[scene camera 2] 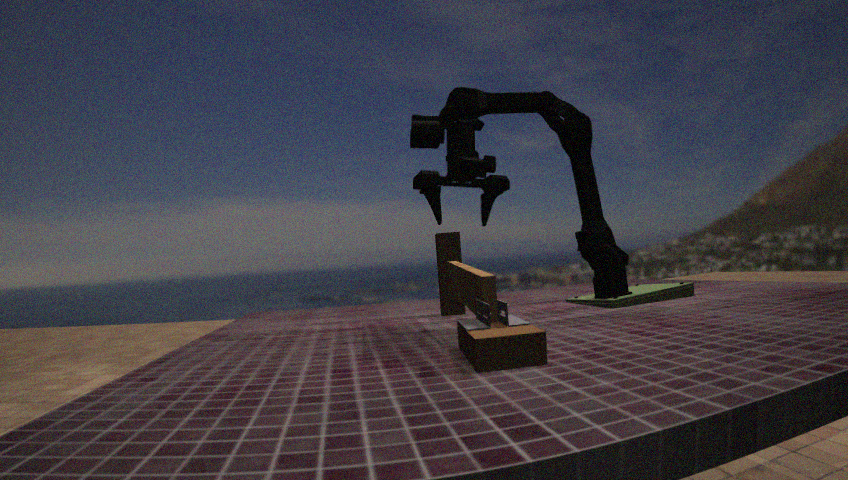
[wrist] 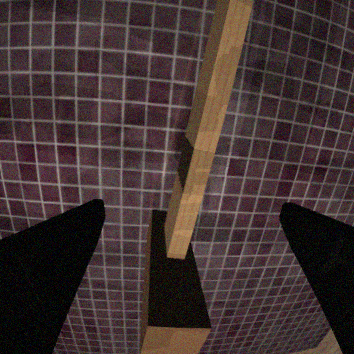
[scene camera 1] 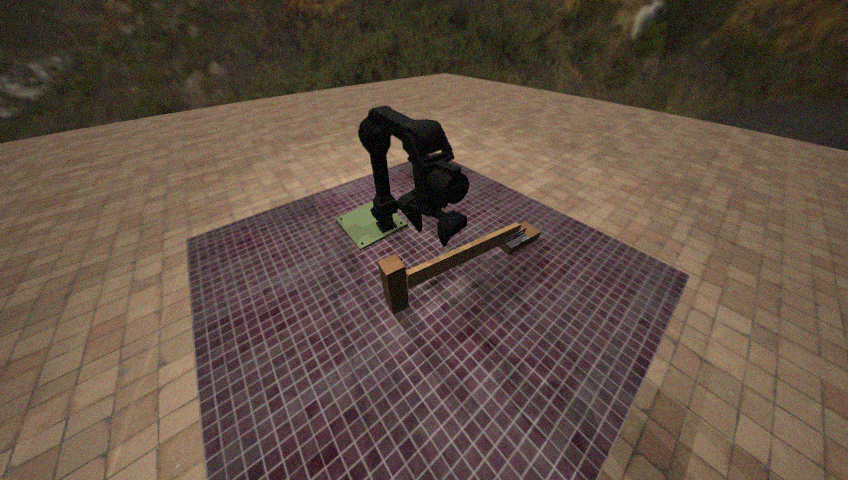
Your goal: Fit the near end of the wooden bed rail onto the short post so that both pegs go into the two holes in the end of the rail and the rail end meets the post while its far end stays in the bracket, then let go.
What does the gripper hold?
Nothing.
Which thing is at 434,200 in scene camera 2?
The gripper.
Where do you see a bracket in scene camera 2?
At 481,322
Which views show the wooden bed rail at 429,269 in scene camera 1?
Scene camera 2, the wrist view and scene camera 1: all of them.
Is the gripper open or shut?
Open.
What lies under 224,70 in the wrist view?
A wooden bed rail.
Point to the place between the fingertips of the gripper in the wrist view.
194,209
